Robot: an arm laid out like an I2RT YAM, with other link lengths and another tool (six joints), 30 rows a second.
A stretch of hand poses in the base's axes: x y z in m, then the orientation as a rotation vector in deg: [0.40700 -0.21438 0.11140 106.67 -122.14 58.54]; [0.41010 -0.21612 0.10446 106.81 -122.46 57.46]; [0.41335 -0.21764 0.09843 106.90 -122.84 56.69]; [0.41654 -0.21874 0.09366 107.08 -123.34 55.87]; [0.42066 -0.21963 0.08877 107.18 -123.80 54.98]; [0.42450 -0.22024 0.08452 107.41 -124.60 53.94]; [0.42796 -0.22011 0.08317 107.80 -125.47 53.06]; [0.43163 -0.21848 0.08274 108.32 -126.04 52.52]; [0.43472 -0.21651 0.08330 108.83 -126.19 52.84]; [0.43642 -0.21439 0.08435 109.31 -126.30 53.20]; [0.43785 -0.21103 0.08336 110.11 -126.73 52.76]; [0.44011 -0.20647 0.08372 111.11 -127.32 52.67]
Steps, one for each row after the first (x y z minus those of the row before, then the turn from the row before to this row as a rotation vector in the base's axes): [0.00310 -0.00174 -0.00694 0.56 0.49 -0.13]; [0.00325 -0.00152 -0.00603 0.49 0.27 -0.12]; [0.00319 -0.00110 -0.00477 0.62 0.22 -0.09]; [0.00412 -0.00089 -0.00489 0.59 0.29 -0.15]; [0.00384 -0.00061 -0.00425 0.90 0.17 -0.14]; [0.00346 0.00013 -0.00135 0.97 -0.01 -0.03]; [0.00367 0.00163 -0.00043 0.73 -0.09 0.16]; [0.00309 0.00197 0.00056 0.21 -0.40 0.34]; [0.00170 0.00212 0.00105 0.16 -0.40 0.34]; [0.00143 0.00336 -0.00099 0.72 -0.15 0.39]; [0.00226 0.00456 0.00036 0.81 -0.50 0.53]
